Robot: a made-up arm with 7 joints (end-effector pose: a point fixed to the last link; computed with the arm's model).
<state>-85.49 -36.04 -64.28 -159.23 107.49 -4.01 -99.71</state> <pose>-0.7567 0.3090 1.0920 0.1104 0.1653 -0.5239 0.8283</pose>
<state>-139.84 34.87 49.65 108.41 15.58 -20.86 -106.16</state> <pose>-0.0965 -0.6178 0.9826 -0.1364 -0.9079 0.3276 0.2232</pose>
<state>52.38 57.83 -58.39 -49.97 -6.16 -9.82 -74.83</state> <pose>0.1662 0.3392 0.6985 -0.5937 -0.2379 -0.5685 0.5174</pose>
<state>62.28 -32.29 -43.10 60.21 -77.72 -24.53 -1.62</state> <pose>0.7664 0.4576 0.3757 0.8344 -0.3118 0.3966 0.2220</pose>
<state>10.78 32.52 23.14 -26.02 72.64 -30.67 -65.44</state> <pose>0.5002 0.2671 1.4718 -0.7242 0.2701 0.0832 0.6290</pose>
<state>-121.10 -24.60 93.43 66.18 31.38 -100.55 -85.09</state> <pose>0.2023 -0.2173 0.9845 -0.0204 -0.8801 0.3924 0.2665</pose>
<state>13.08 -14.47 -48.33 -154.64 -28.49 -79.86 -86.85</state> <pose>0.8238 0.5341 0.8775 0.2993 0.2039 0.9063 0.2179</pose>
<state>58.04 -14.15 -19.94 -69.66 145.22 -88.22 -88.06</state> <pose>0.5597 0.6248 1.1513 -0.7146 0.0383 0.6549 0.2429</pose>
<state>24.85 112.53 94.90 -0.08 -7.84 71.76 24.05</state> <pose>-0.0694 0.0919 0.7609 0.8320 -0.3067 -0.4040 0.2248</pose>
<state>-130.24 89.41 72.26 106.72 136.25 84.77 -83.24</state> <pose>-0.4323 -0.2212 0.4590 -0.0039 -0.4299 -0.4426 0.7870</pose>
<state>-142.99 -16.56 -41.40 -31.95 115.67 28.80 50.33</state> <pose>-0.4624 0.1602 0.2988 -0.4201 -0.7402 -0.1802 0.4932</pose>
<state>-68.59 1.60 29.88 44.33 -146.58 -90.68 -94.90</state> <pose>-0.4197 0.1661 0.9361 0.7373 0.1024 -0.3005 0.5963</pose>
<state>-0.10 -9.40 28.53 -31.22 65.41 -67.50 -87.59</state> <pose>-0.0239 0.1523 1.3412 -0.7190 -0.3959 0.1544 0.5500</pose>
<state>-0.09 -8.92 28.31 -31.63 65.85 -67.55 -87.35</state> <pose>-0.0230 0.1584 1.3426 -0.7241 -0.3904 0.1537 0.5474</pose>
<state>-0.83 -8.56 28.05 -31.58 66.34 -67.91 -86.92</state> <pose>-0.0282 0.1577 1.3428 -0.7268 -0.3932 0.1532 0.5419</pose>
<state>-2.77 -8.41 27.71 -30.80 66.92 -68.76 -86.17</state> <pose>-0.0432 0.1462 1.3408 -0.7259 -0.4091 0.1534 0.5312</pose>
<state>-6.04 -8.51 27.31 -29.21 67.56 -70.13 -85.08</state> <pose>-0.0684 0.1233 1.3353 -0.7210 -0.4392 0.1541 0.5133</pose>
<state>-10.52 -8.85 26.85 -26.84 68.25 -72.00 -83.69</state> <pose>-0.1009 0.0901 1.3253 -0.7125 -0.4815 0.1558 0.4860</pose>
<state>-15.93 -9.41 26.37 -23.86 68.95 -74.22 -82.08</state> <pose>-0.1365 0.0506 1.3108 -0.7013 -0.5312 0.1588 0.4480</pose>
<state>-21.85 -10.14 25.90 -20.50 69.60 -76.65 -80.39</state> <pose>-0.1704 0.0089 1.2930 -0.6883 -0.5830 0.1628 0.3998</pose>
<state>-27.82 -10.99 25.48 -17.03 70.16 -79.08 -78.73</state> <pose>-0.1994 -0.0305 1.2747 -0.6747 -0.6308 0.1680 0.3445</pose>
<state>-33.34 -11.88 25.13 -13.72 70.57 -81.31 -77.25</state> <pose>-0.2220 -0.0642 1.2583 -0.6611 -0.6707 0.1736 0.2879</pose>
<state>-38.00 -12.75 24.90 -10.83 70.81 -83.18 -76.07</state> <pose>-0.2377 -0.0905 1.2456 -0.6485 -0.7010 0.1793 0.2364</pose>
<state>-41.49 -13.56 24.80 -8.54 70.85 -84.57 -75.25</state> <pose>-0.2469 -0.1093 1.2375 -0.6372 -0.7222 0.1847 0.1959</pose>
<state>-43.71 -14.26 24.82 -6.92 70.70 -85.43 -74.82</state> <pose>-0.2502 -0.1218 1.2332 -0.6274 -0.7360 0.1895 0.1695</pose>
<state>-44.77 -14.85 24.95 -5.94 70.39 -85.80 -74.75</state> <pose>-0.2487 -0.1293 1.2319 -0.6193 -0.7446 0.1933 0.1571</pose>
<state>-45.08 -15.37 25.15 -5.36 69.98 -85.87 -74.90</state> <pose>-0.2441 -0.1341 1.2324 -0.6121 -0.7503 0.1966 0.1540</pose>
